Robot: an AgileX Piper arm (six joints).
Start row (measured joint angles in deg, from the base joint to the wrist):
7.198, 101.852, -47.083, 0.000, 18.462, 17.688
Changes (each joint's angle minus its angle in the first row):
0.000, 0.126, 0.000, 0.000, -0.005, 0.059
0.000, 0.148, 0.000, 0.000, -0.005, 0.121
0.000, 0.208, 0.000, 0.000, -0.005, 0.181
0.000, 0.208, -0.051, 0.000, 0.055, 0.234
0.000, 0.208, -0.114, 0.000, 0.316, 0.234
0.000, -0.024, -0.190, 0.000, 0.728, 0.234
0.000, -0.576, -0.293, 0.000, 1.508, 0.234
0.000, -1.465, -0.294, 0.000, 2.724, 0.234
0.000, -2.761, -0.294, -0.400, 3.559, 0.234
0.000, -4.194, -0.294, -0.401, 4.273, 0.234
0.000, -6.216, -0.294, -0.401, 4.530, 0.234
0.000, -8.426, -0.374, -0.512, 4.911, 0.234
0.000, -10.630, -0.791, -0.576, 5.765, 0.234
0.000, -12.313, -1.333, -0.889, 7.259, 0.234
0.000, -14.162, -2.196, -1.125, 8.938, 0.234
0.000, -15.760, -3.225, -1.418, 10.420, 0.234
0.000, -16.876, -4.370, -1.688, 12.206, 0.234
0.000, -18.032, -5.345, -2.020, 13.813, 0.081
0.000, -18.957, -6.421, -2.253, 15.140, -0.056
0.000, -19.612, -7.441, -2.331, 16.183, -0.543
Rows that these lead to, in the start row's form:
7.198, 101.978, -47.083, 0.000, 18.457, 17.747
7.198, 102.000, -47.083, 0.000, 18.457, 17.809
7.198, 102.060, -47.083, 0.000, 18.457, 17.869
7.198, 102.060, -47.134, 0.000, 18.517, 17.922
7.198, 102.060, -47.197, 0.000, 18.778, 17.922
7.198, 101.828, -47.273, 0.000, 19.190, 17.922
7.198, 101.276, -47.376, 0.000, 19.970, 17.922
7.198, 100.387, -47.377, 0.000, 21.186, 17.922
7.198, 99.091, -47.377, -0.400, 22.021, 17.922
7.198, 97.658, -47.377, -0.401, 22.735, 17.922
7.198, 95.636, -47.377, -0.401, 22.992, 17.922
7.198, 93.426, -47.457, -0.512, 23.373, 17.922
7.198, 91.222, -47.874, -0.576, 24.227, 17.922
7.198, 89.539, -48.416, -0.889, 25.721, 17.922
7.198, 87.690, -49.279, -1.125, 27.400, 17.922
7.198, 86.092, -50.308, -1.418, 28.882, 17.922
7.198, 84.976, -51.453, -1.688, 30.668, 17.922
7.198, 83.820, -52.428, -2.020, 32.275, 17.769
7.198, 82.895, -53.504, -2.253, 33.602, 17.632
7.198, 82.240, -54.524, -2.331, 34.645, 17.145

